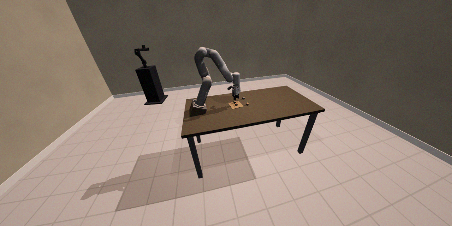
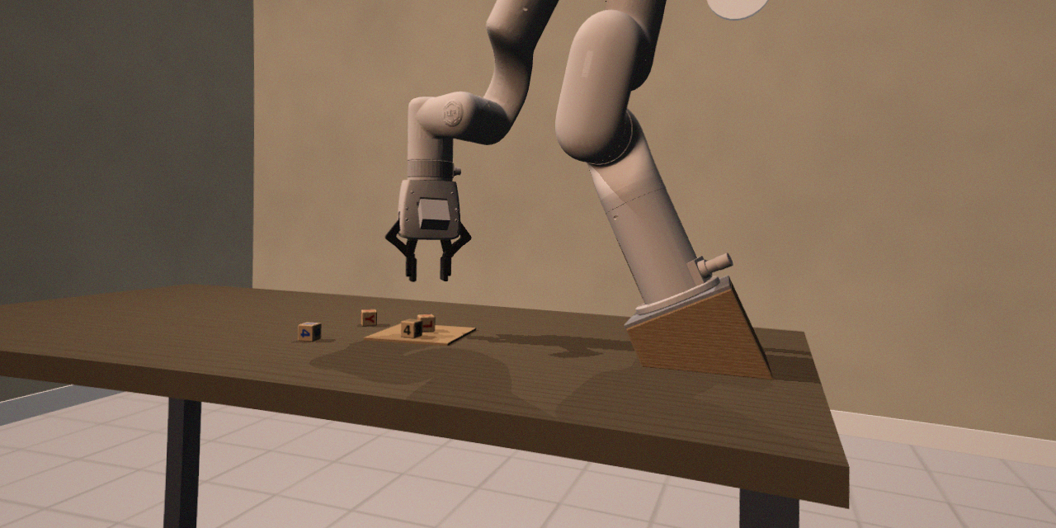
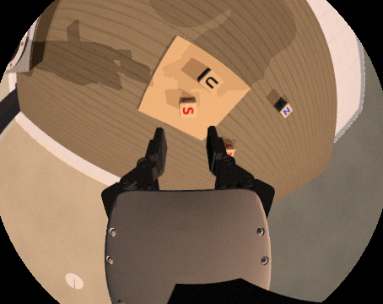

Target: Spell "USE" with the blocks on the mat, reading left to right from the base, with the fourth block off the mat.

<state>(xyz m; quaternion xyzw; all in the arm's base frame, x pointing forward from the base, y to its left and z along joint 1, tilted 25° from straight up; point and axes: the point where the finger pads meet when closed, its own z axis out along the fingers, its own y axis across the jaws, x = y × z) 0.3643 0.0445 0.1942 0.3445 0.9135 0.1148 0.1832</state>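
My gripper is now 100 mm above the tan mat and 20 mm to the right of it.
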